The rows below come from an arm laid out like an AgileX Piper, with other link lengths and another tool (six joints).
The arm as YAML. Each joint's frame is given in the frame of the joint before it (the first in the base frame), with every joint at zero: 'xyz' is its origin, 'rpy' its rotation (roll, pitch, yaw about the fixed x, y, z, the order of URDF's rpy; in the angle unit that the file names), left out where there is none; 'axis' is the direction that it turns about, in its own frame. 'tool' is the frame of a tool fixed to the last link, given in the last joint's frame.
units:
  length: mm
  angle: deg
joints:
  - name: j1
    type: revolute
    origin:
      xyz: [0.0, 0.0, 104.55]
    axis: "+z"
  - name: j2
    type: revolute
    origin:
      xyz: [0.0, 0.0, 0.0]
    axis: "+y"
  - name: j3
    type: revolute
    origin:
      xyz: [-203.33, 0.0, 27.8]
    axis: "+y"
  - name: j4
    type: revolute
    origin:
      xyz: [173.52, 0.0, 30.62]
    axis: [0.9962, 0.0, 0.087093]
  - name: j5
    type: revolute
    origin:
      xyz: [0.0, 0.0, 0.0]
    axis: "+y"
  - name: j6
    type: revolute
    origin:
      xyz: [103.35, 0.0, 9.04]
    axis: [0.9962, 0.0, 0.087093]
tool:
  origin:
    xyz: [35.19, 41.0, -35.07]
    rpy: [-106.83, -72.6, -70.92]
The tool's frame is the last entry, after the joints.
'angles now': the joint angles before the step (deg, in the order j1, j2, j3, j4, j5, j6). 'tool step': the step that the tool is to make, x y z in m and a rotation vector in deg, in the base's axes. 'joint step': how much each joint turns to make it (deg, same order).
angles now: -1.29 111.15 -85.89 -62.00 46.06 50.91
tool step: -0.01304 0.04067 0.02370 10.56 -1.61 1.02
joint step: 3.68 -6.63 0.00 14.85 2.40 -5.86
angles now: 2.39 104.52 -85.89 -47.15 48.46 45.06
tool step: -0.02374 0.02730 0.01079 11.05 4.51 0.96
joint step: 0.32 -4.50 0.00 17.05 4.87 -9.69
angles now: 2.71 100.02 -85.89 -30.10 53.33 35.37
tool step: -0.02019 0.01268 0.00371 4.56 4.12 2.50
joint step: 0.00 -3.06 1.69 7.96 3.33 -6.30
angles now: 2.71 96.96 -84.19 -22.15 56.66 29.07
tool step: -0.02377 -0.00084 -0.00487 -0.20 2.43 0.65
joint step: 0.00 -4.94 7.17 0.25 -0.04 -0.79
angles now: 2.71 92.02 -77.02 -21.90 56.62 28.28
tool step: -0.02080 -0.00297 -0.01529 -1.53 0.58 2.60
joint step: 0.00 -4.73 10.30 -1.95 -5.38 -0.15
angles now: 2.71 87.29 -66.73 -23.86 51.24 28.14
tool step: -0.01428 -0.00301 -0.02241 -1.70 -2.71 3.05
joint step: 0.01 -3.97 12.38 -5.63 -10.87 4.09
